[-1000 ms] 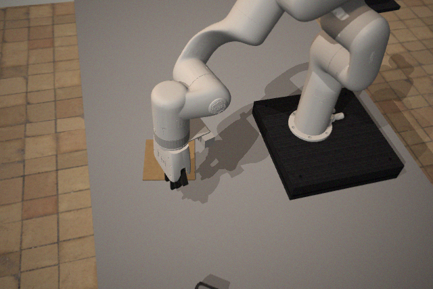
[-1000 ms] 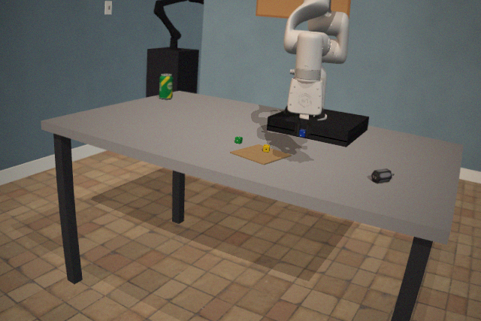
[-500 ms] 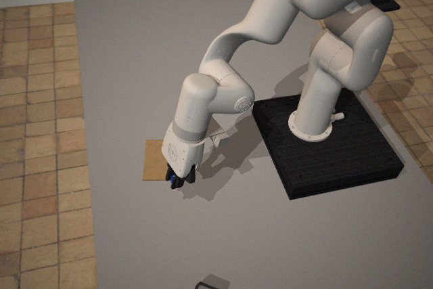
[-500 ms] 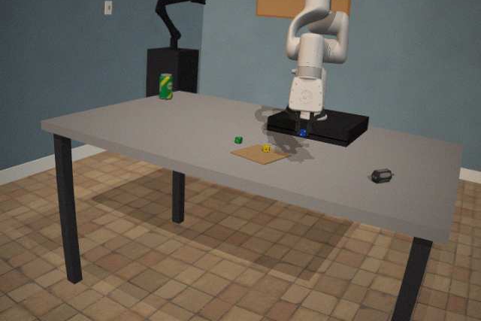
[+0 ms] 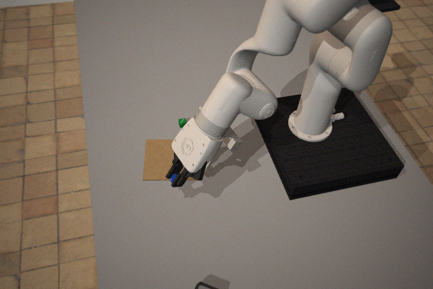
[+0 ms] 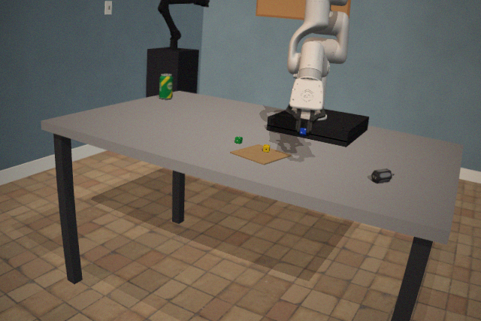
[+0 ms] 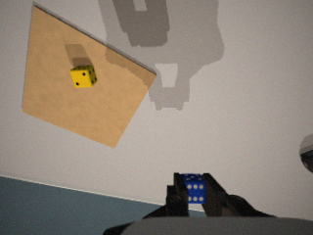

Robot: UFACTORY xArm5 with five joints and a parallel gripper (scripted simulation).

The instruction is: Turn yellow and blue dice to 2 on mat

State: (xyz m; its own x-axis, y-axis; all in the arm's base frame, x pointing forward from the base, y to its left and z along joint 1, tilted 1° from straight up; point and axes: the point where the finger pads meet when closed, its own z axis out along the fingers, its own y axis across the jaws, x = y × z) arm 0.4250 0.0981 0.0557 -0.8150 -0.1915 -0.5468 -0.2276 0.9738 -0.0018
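Right now the yellow die is 4 cm behind my hand, 13 cm to the right of it and 10 cm below it. The rest, counted from my hand: blue die: 1 cm below; then green die: 8 cm behind, 25 cm to the right, 10 cm below; then mat: 1 cm behind, 14 cm to the right, 11 cm below.
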